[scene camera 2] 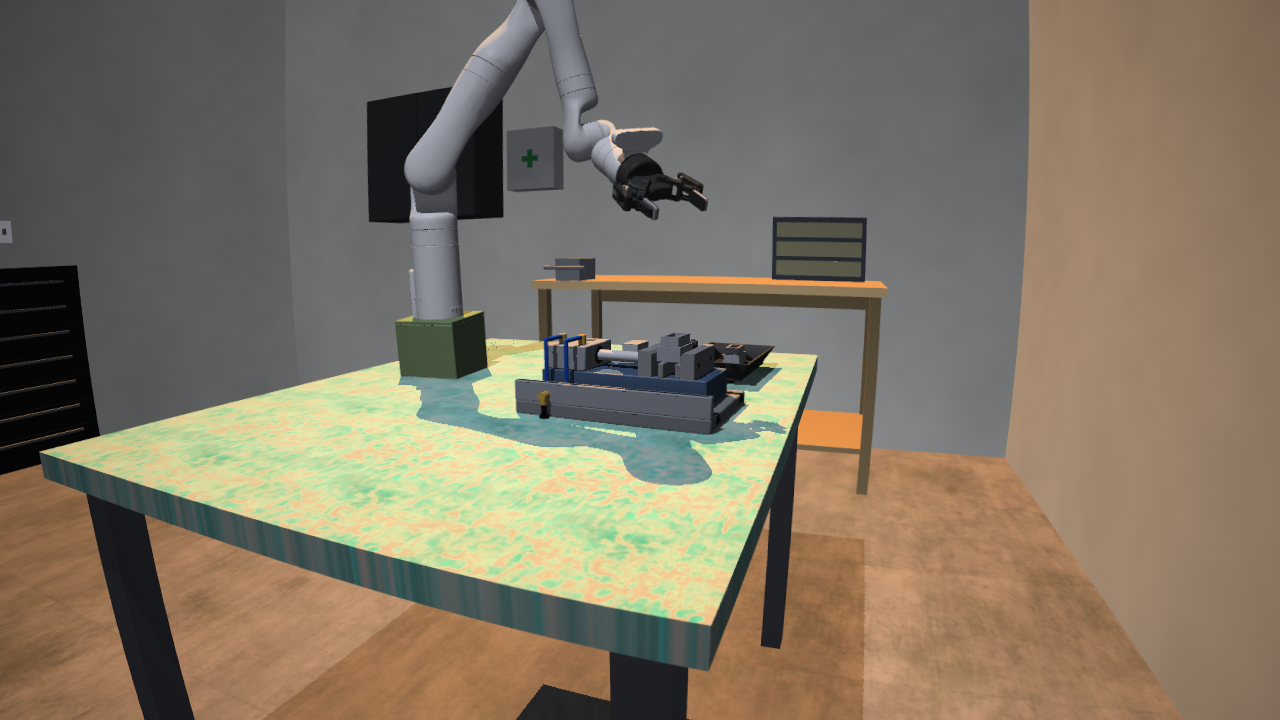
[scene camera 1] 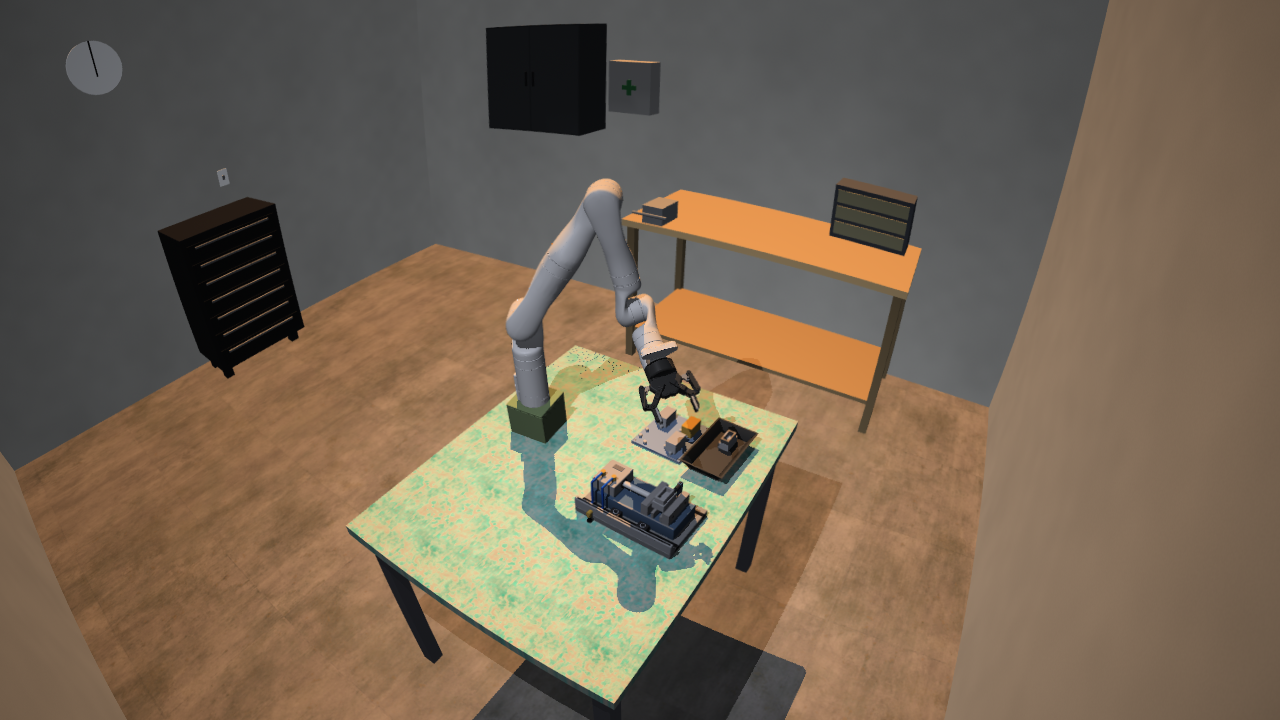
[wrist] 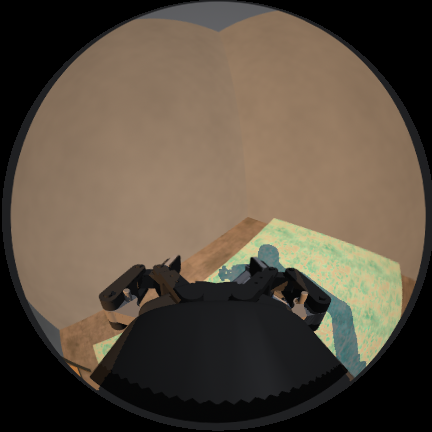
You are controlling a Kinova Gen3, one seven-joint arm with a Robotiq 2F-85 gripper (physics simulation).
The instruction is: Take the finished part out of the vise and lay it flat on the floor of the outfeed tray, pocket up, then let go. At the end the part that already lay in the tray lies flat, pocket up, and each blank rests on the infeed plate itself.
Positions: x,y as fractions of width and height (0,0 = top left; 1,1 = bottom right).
Labels:
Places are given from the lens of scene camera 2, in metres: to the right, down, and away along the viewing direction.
long grey rail (scene camera 2: 0.53,0.56): 0.05, 0.06, 0.81

